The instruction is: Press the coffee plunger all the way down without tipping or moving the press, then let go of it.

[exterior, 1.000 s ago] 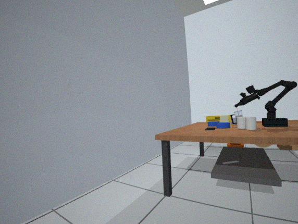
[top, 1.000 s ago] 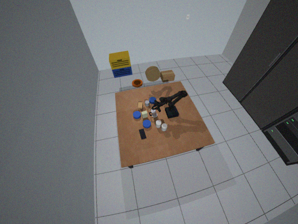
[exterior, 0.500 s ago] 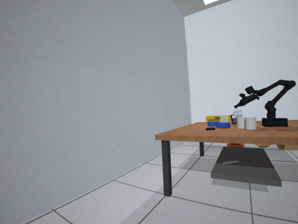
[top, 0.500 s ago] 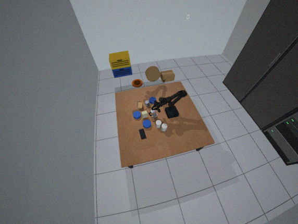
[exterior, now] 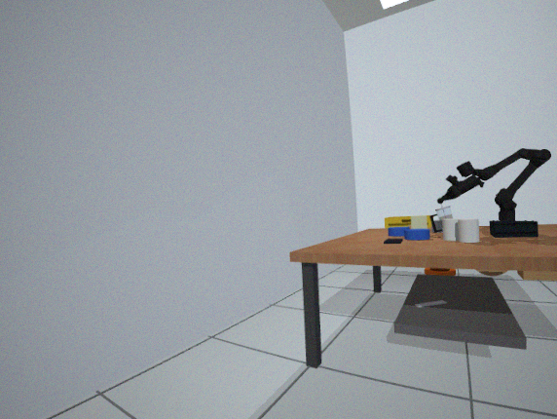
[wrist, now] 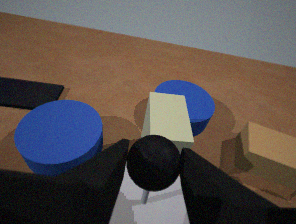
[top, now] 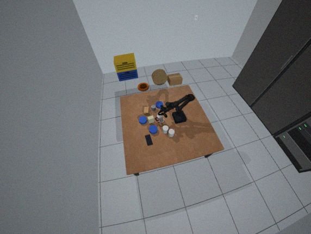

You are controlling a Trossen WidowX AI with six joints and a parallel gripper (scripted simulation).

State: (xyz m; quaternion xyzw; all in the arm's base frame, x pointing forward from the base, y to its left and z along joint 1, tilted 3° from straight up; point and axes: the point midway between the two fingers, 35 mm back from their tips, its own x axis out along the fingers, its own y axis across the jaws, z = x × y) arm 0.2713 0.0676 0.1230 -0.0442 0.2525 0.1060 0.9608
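Right now the coffee press is 9 cm below my gripper tip and 1 cm behind it. The rest, counted from my gripper tip: black flat slab (29 cm to the left, 18 cm below, 15 cm ahead); then pale box (13 cm below, 11 cm ahead); then tan block (19 cm to the right, 18 cm ahead, 16 cm below).
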